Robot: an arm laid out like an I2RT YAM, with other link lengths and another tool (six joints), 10 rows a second.
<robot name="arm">
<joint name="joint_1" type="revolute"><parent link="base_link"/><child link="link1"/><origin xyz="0 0 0.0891" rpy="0 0 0"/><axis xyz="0 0 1"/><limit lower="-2.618" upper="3.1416"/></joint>
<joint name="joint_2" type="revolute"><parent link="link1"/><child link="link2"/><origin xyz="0.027 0.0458 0.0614" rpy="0 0 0"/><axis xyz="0 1 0"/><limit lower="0" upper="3.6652"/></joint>
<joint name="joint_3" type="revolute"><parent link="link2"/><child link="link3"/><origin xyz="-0.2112 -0.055 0" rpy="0 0 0"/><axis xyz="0 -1 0"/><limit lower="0" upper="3.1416"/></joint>
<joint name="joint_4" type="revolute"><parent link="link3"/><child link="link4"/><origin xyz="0.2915 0.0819 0.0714" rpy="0 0 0"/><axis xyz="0 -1 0"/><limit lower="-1.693" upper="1.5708"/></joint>
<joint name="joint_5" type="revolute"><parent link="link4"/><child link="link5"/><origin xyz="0.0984 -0.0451 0.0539" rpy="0 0 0"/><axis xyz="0 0 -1"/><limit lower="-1.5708" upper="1.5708"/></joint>
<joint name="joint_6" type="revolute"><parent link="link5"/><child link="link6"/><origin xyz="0.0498 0 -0.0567" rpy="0 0 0"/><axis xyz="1 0 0"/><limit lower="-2.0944" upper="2.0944"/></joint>
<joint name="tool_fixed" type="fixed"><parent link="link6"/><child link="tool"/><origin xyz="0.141 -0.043 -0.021" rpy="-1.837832 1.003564 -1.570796"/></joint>
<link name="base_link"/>
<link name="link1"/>
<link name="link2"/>
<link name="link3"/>
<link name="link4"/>
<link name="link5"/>
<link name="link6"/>
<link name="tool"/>
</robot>
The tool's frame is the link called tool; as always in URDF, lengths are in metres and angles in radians.
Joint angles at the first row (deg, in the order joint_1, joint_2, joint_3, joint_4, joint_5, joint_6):
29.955, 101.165, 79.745, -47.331, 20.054, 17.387
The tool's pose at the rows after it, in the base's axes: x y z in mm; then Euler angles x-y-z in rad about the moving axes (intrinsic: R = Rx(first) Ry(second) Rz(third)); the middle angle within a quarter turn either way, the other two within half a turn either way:
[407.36 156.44 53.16 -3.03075 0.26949 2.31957]
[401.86 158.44 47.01 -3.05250 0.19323 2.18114]
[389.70 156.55 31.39 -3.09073 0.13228 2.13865]
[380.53 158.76 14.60 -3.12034 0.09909 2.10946]
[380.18 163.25 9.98 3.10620 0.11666 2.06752]
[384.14 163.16 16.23 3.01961 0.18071 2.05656]
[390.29 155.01 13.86 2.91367 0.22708 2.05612]
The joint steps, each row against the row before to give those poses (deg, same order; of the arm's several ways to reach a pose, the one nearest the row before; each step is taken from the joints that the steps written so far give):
-0.765, -0.001, -0.002, 0.001, -3.366, -3.016
0.372, 0.590, -0.022, -1.858, -1.792, -7.890
0.720, 1.488, -0.784, -1.357, -0.001, -2.078
1.181, 1.660, -1.204, 0.503, 0.525, -0.720
2.011, 1.553, -0.108, 0.963, 3.322, -1.180
2.187, 0.939, 0.000, 1.070, 6.339, -0.065
0.939, 2.622, -0.001, 1.618, 6.404, -0.985

